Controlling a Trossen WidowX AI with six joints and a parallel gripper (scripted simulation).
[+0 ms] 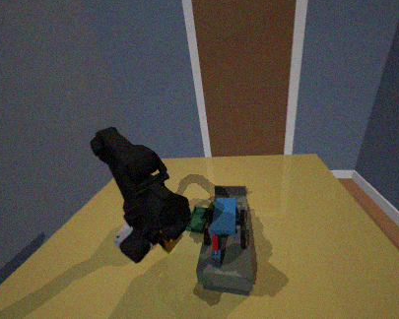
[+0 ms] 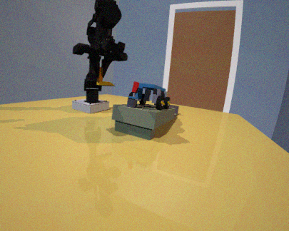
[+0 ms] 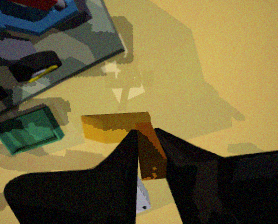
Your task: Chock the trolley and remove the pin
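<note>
Now: gripper tip 20 mm to the right of the yellow chock and 10 mm above it. The rest, counted from my gripper tip: grey ramp 140 mm ahead, 150 mm to the left, 130 mm below; red-headed stop pin 130 mm ahead, 40 mm to the left, 40 mm below; blue trolley 140 mm ahead, 140 mm to the left, 60 mm below.
</note>
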